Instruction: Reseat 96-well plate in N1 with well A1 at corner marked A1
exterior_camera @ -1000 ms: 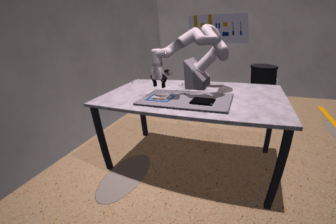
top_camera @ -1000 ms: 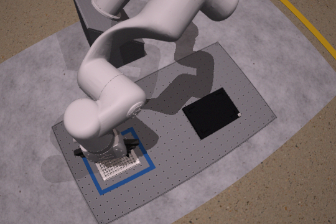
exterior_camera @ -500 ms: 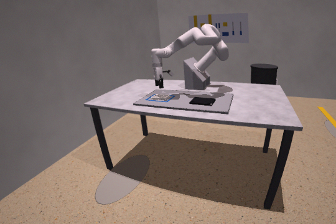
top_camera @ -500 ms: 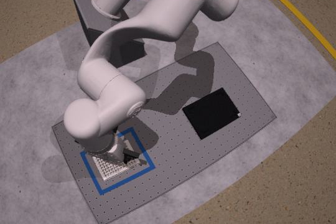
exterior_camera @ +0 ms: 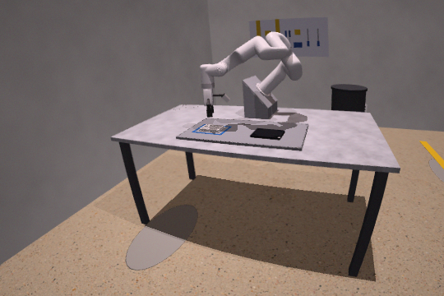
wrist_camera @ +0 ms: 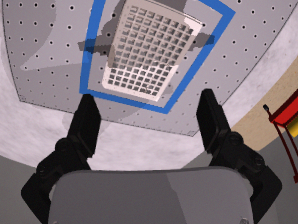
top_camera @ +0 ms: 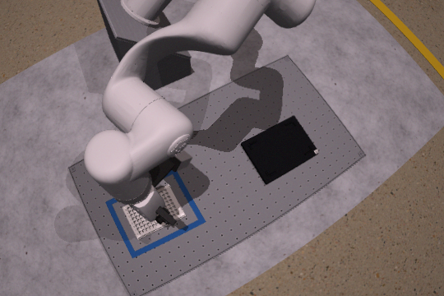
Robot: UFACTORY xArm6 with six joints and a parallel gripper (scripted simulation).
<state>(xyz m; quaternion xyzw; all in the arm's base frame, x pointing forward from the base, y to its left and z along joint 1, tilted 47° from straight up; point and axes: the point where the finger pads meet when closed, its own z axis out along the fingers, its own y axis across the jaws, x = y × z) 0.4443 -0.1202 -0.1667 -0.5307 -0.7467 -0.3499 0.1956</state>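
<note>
The white 96-well plate lies 90 mm below my hand. Round my hand: white A1 mark: 420 mm to the left, 90 mm below, 80 mm ahead; then black plate nest N1: 350 mm to the left, 90 mm below, 20 mm ahead.
</note>
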